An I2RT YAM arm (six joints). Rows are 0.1 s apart.
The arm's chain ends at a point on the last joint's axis. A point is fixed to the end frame.
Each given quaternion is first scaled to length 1.
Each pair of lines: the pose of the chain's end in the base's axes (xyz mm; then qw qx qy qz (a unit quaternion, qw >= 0)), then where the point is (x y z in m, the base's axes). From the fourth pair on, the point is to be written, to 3 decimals.
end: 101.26 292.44 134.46 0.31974 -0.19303 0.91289 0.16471
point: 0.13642 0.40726 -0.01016
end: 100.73 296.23 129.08 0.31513 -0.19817 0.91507 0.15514
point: 0.13480 0.40779 -0.01833
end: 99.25 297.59 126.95 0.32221 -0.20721 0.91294 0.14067
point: 0.13605 0.40510 -0.02280
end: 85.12 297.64 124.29 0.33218 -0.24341 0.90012 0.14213
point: 0.120 0.406 -0.026
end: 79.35 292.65 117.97 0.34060 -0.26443 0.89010 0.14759
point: 0.113 0.403 -0.031
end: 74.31 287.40 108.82 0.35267 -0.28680 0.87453 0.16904
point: 0.105 0.404 -0.035
